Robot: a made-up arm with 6 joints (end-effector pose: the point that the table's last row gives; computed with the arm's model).
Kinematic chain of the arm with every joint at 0, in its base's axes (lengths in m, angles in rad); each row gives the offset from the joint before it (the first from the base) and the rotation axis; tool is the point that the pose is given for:
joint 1: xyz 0 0 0.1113 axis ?
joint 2: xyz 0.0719 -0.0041 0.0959 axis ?
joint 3: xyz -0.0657 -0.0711 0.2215 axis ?
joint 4: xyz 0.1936 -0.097 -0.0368 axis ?
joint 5: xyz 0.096 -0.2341 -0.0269 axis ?
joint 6: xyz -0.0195 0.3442 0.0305 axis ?
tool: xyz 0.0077 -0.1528 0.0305
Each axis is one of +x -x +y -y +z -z.
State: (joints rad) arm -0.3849 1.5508 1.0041 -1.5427 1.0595 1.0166
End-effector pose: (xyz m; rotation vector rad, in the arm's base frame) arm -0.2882 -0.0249 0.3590 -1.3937 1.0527 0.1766
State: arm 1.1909 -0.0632 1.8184 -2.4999 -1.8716 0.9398
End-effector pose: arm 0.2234 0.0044 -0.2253 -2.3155 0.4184 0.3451
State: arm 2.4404 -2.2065 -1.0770 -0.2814 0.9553 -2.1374
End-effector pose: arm -0.1799 -0.2927 -0.2661 -0.2757 2.6378 0.2409
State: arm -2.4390 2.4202 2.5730 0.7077 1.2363 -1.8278
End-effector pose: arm 0.0043 0.2530 0.0941 -2.2554 0.5290 0.6799
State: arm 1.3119 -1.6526 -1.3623 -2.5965 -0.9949 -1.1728
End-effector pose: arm 0.3648 -0.1210 0.0660 0.6806 -1.5116 0.0805
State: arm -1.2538 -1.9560 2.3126 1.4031 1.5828 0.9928
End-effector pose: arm 0.0384 0.2641 0.2405 0.3377 -1.6467 1.9878
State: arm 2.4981 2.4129 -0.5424 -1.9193 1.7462 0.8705
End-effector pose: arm -0.0192 -0.5049 0.2612 1.5260 1.4011 1.5825
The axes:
joint 1: +y
joint 2: -y
joint 3: +z
joint 4: -y
joint 5: +z
joint 6: +y

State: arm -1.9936 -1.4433 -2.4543 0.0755 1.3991 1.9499
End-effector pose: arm -0.4845 0.0853 0.1032 1.0585 1.2851 -0.4362
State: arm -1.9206 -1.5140 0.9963 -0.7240 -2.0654 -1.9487
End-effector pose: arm 0.3229 0.0634 0.3270 -1.5387 -1.9382 -0.2498
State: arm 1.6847 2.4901 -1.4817 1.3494 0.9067 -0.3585
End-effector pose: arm -0.1993 -0.2397 -0.0885 -1.2516 -1.4600 -0.8337
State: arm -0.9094 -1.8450 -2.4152 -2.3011 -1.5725 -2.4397
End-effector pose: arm -0.1951 0.1449 0.4158 -1.0227 1.7899 -0.8109
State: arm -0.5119 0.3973 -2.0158 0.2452 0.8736 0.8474
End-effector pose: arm -0.3258 -0.1195 0.1027 0.7107 -0.0872 -0.9235
